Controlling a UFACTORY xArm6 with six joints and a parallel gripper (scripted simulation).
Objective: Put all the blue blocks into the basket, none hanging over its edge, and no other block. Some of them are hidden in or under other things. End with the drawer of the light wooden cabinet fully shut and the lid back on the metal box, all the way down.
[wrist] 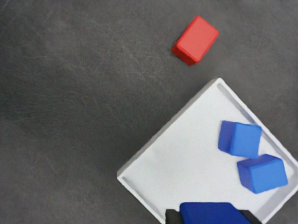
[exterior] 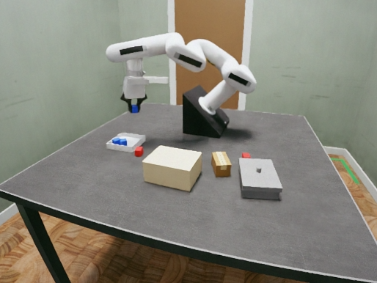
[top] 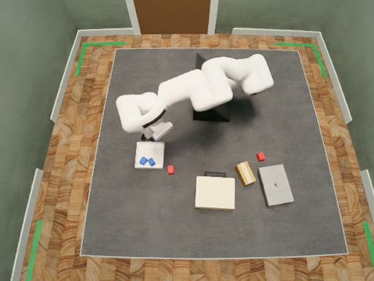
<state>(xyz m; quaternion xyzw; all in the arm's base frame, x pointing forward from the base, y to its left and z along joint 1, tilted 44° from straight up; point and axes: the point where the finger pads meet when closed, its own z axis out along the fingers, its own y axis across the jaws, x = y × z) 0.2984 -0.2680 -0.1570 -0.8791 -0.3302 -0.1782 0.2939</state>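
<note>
My gripper is now 40 mm short of the white basket, 40 mm to the left of it and 170 mm above it. Also, from my hand: flat lid (210 mm ahead, 600 mm to the left, 140 mm below); light wooden cabinet (240 mm ahead, 290 mm to the left, 140 mm below); brown cardboard box (150 mm ahead, 450 mm to the left, 150 mm below).
</note>
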